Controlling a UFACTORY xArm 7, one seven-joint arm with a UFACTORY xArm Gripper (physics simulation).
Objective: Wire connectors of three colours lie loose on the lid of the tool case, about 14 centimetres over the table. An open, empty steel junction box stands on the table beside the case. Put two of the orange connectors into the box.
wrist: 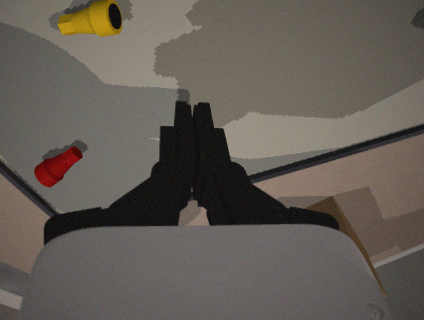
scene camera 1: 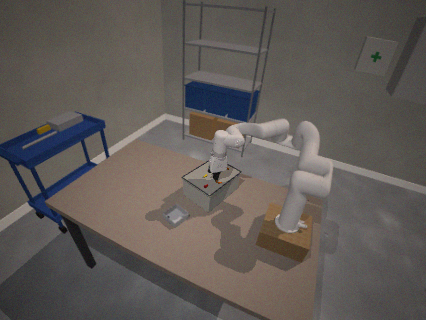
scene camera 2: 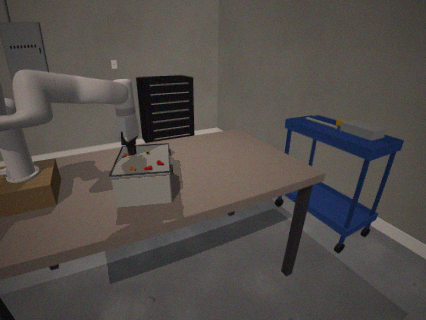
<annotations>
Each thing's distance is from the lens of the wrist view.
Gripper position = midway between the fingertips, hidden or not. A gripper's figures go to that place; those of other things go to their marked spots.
gripper [wrist: 189, 125]: 16 cm
red connector [wrist: 49, 172]: 19 cm
light grey tool case [wrist: 291, 92]: 17 cm
</annotations>
